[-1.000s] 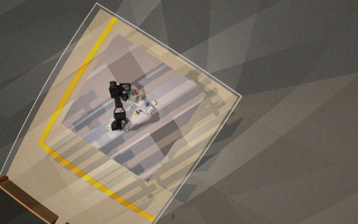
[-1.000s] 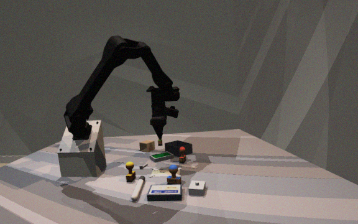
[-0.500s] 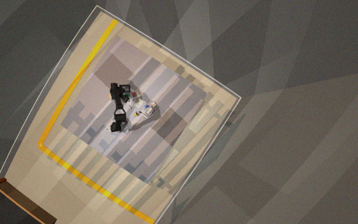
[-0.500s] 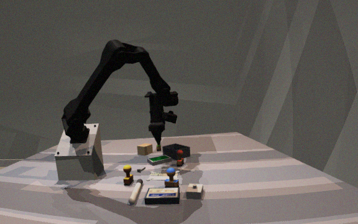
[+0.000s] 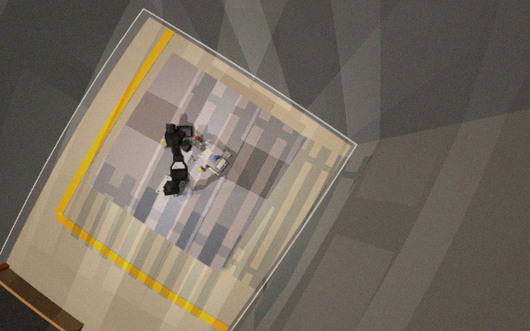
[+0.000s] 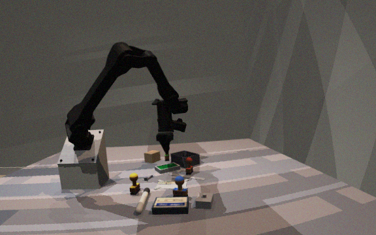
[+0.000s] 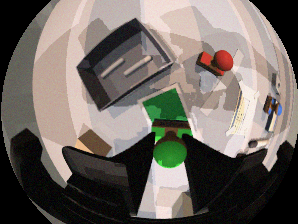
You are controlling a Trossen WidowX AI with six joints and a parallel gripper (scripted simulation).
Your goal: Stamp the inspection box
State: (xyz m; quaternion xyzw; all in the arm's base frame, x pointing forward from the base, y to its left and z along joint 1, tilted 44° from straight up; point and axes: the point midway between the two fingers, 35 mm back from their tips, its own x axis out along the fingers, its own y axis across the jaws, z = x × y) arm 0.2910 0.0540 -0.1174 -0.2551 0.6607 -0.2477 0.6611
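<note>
My gripper tip is now 70 mm above the green ink pad. Round my gripper tip: green-knobbed stamp: 10 mm below; then dark tray: 70 mm to the left, 70 mm ahead, 60 mm below; then red-knobbed stamp: 90 mm ahead, 60 mm to the right, 50 mm below.
</note>
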